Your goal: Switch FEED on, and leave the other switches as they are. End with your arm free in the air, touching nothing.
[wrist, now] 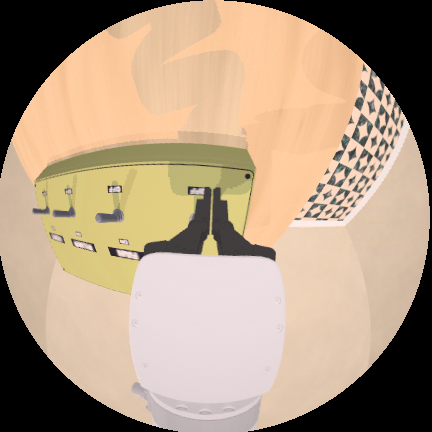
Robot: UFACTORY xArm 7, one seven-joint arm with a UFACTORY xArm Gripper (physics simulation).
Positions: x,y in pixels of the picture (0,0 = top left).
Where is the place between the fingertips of my gripper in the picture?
At 211,196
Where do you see a yellow-green switch panel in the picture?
152,188
